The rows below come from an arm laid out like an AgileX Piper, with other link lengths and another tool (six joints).
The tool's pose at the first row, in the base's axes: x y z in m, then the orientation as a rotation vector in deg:
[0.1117, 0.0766, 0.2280, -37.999, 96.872, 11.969]
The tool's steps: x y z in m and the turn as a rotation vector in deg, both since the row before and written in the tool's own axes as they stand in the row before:
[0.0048, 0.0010, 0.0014, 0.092, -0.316, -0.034]
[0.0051, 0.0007, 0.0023, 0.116, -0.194, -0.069]
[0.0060, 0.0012, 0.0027, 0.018, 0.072, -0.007]
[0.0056, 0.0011, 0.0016, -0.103, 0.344, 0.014]
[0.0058, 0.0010, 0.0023, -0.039, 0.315, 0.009]
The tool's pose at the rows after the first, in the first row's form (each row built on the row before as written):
[0.1119, 0.0766, 0.2229, -37.895, 96.558, 11.961]
[0.1130, 0.0767, 0.2174, -37.826, 96.348, 11.871]
[0.1142, 0.0771, 0.2108, -37.833, 96.415, 11.829]
[0.1145, 0.0770, 0.2049, -37.968, 96.749, 11.824]
[0.1154, 0.0771, 0.1986, -38.053, 97.054, 11.769]

